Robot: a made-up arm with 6 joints.
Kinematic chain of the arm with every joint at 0, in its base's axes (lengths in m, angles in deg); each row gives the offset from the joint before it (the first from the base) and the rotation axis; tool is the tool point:
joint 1: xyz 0 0 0.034 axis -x
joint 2: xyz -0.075 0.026 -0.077 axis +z
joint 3: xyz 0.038 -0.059 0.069 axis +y
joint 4: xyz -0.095 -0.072 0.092 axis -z
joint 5: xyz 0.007 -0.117 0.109 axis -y
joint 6: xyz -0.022 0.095 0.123 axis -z
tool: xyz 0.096 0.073 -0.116
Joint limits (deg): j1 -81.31..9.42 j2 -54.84..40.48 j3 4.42..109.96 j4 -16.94..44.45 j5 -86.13..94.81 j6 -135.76..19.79
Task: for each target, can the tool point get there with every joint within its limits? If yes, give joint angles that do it. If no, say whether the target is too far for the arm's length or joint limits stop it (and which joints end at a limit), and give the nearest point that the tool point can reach.
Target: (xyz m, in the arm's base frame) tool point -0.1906 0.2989 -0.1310
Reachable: no: joint limits stop it (at a limit: joint 1, joint 2, joint 3, joint 6) | nearest point -0.0726 0.0382 -0.2000 | short by 0.294 m
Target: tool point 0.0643 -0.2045 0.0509
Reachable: yes | joints -26.71 -46.76 85.29 -12.17 21.90 -35.50
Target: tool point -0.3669 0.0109 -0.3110
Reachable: no: joint limits stop it (at a limit: joint 2, joint 3, joint 4, joint 6) | nearest point -0.1099 0.0081 -0.2223 | short by 0.272 m
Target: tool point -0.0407 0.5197 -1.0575
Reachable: no: too far | nearest point 0.0380 -0.0152 -0.3402 | short by 0.898 m
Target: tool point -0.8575 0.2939 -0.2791
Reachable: no: too far | nearest point -0.2990 0.0695 0.1487 | short by 0.738 m
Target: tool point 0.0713 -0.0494 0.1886
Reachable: yes | joints -10.09 -5.55 65.83 -0.38 67.93 -58.77
